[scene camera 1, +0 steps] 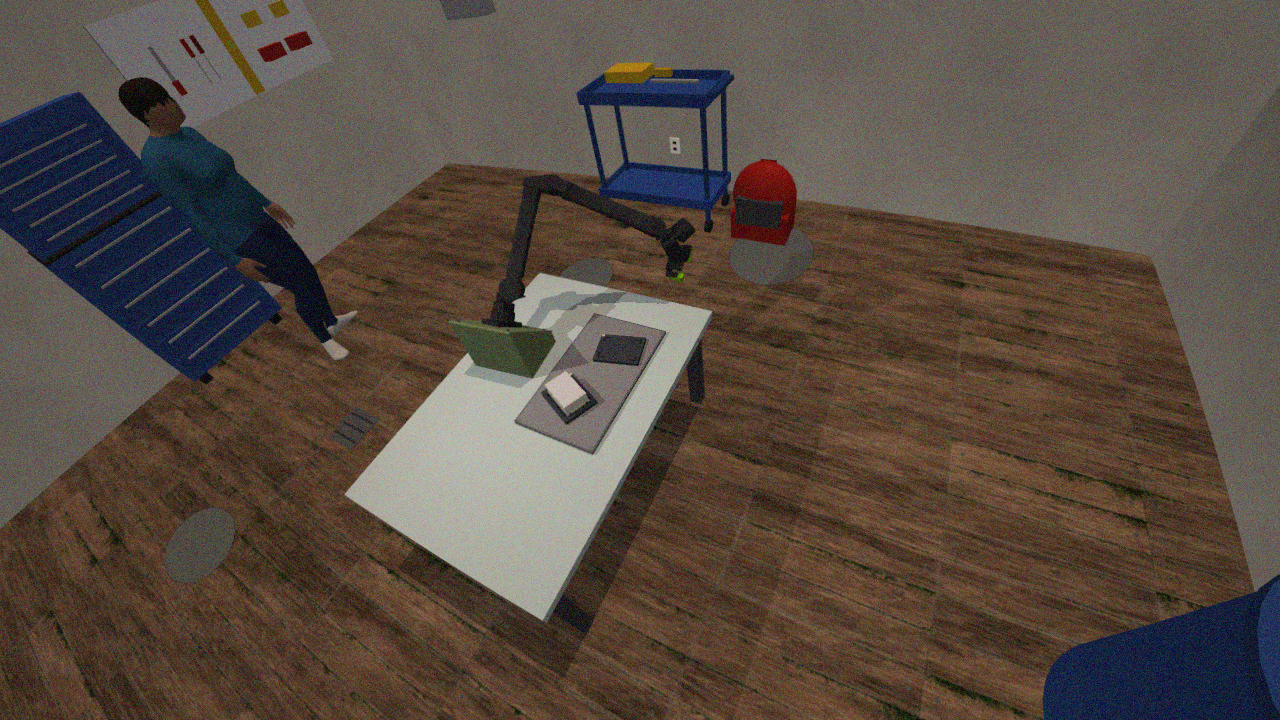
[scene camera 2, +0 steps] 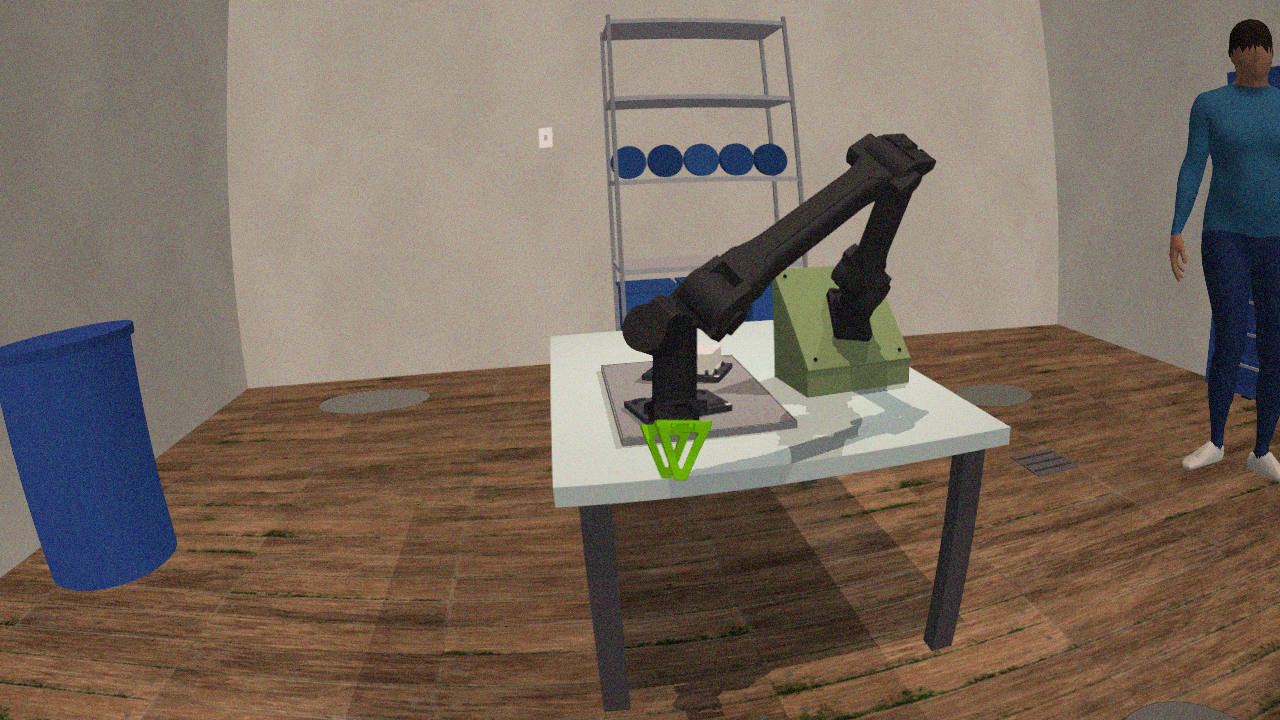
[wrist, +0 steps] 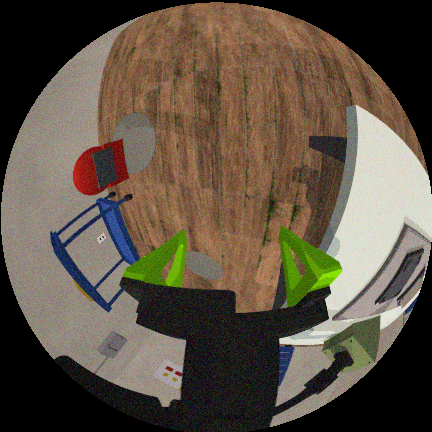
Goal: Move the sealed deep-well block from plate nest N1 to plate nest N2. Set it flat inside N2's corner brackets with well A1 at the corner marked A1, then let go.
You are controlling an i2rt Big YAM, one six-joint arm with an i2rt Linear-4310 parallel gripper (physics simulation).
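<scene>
The sealed deep-well block, pale on top, sits in the dark plate nest N1, turned askew on the grey board. The dark plate nest N2 lies on the same board and holds no block. Corner brackets and the A1 mark are too small to make out. My gripper has green fingers standing wide open and empty. It hangs above and off the table's end, past N2 and away from the block. The arm partly hides both nests in scene camera 2.
A green sloped box stands on the white table beside the board, near the arm's base. A blue cart and a red backpack stand beyond the table. A person stands off the base side.
</scene>
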